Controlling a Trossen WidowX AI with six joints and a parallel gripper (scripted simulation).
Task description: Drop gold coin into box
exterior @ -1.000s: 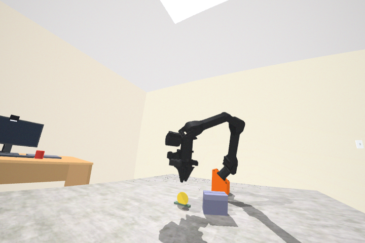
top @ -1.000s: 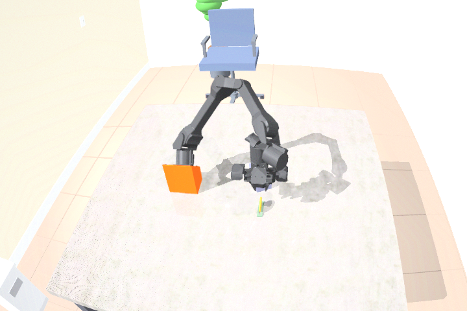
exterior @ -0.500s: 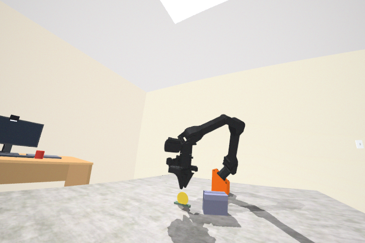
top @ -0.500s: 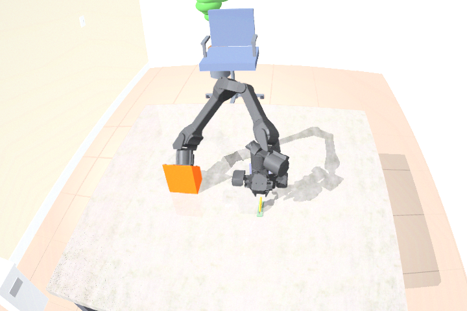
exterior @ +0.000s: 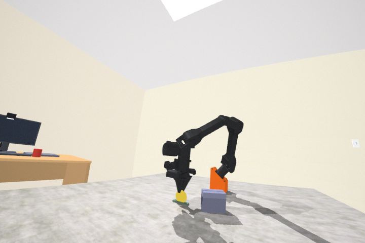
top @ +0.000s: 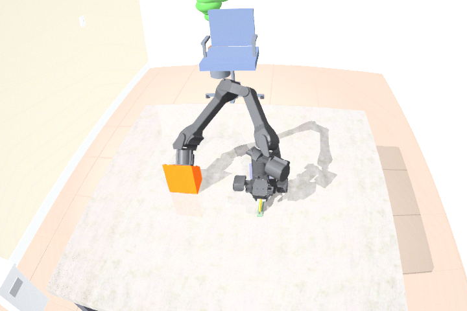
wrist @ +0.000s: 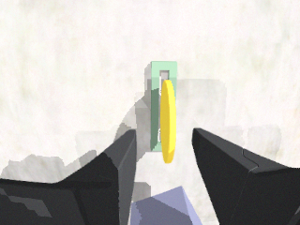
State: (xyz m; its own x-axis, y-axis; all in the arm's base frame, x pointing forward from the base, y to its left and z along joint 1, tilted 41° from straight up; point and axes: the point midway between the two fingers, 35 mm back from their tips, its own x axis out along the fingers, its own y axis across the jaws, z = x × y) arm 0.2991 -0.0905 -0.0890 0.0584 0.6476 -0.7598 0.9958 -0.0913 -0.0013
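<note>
My gripper tip is 20 mm above the gold coin.
</note>
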